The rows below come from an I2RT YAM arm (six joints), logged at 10 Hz.
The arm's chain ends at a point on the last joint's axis. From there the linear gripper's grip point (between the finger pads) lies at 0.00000 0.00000 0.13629 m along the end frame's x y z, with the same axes.
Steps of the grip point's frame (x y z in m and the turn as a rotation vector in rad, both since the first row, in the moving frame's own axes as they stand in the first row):
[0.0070 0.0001 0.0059 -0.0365 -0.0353 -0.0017]
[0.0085 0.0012 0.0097 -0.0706 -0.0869 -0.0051]
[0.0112 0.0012 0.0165 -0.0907 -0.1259 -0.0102]
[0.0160 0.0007 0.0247 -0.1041 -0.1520 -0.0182]
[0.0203 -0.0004 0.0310 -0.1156 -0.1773 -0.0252]
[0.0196 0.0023 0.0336 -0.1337 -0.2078 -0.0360]
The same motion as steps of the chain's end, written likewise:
[0.0118 -0.0049 0.0061 -0.0365 -0.0353 -0.0017]
[0.0203 -0.0084 0.0106 -0.0706 -0.0869 -0.0051]
[0.0282 -0.0112 0.0181 -0.0907 -0.1259 -0.0102]
[0.0365 -0.0136 0.0270 -0.1041 -0.1520 -0.0182]
[0.0441 -0.0163 0.0340 -0.1156 -0.1773 -0.0252]
[0.0473 -0.0162 0.0377 -0.1337 -0.2078 -0.0360]

